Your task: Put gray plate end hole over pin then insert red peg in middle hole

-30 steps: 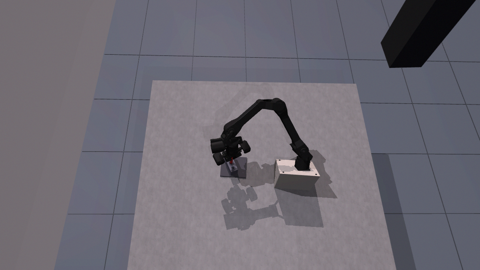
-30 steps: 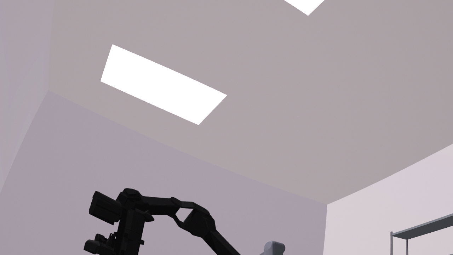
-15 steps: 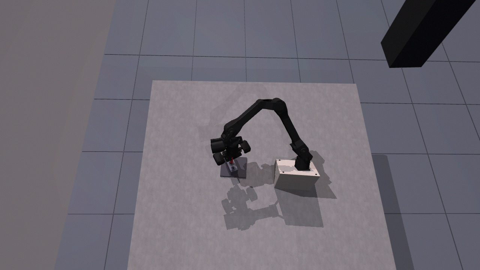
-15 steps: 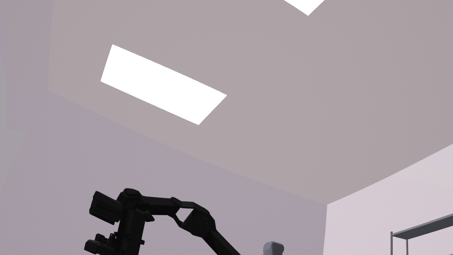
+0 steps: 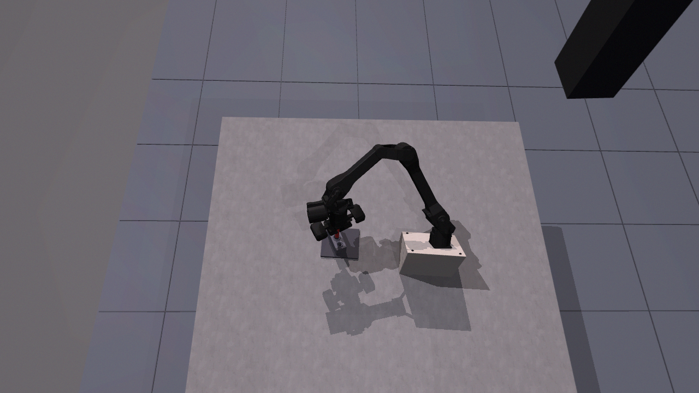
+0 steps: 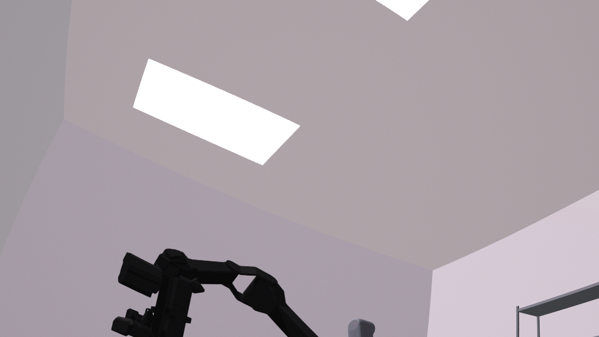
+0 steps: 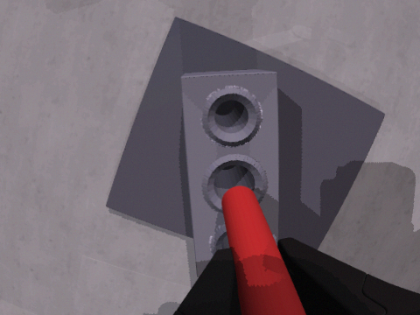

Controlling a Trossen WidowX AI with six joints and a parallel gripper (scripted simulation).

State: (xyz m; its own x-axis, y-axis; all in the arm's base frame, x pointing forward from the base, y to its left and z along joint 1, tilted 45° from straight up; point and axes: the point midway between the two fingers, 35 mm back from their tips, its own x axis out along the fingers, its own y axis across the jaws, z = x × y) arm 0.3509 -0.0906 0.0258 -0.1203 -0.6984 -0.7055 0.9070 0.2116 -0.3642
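My gripper tip is now right at the red peg. The rest, counted from my gripper tip: gray plate (7 cm below).
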